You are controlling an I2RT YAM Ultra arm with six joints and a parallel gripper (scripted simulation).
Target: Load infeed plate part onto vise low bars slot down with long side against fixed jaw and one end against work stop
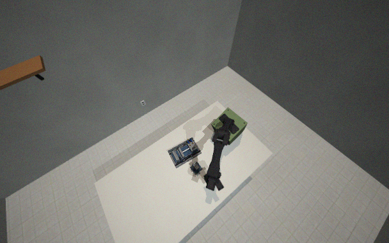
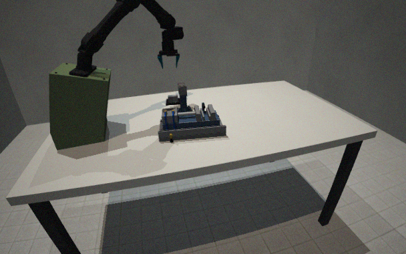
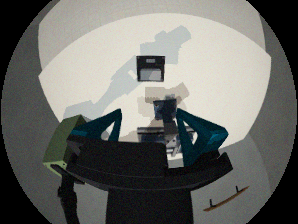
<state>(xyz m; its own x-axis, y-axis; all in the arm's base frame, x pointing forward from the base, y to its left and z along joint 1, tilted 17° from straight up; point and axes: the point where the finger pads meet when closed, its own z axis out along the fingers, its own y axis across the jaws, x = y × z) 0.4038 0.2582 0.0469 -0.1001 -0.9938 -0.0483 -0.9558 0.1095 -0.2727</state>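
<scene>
Right now my hand is 200 mm above the grey block part and 10 mm to the right of it. From my hand the other things lie so: cylinder rod 350 mm to the right, 150 mm below, 40 mm ahead; then black infeed plate 220 mm below, 20 mm to the left, 10 mm ahead; then air cylinder 340 mm to the right, 150 mm below, 40 mm behind.
</scene>
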